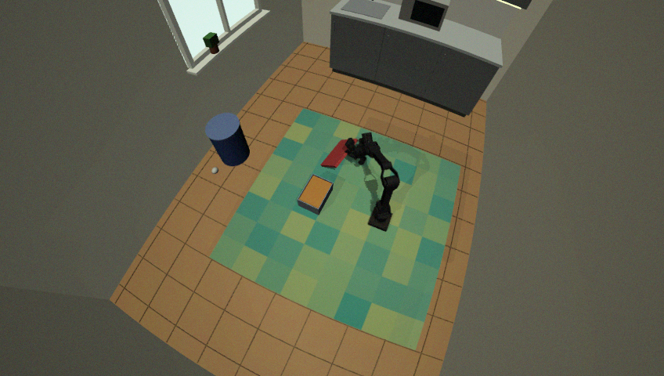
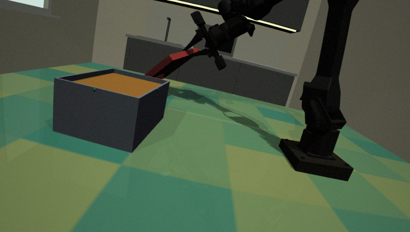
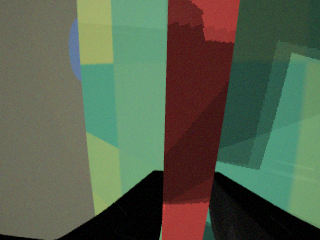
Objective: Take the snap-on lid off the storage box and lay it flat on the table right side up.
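My gripper tip is now 50 mm short of the red lid, 20 mm to the left of it and 60 mm above it. The rest, counted from my gripper tip: storage box (90 mm ahead, 290 mm to the left, 100 mm below).
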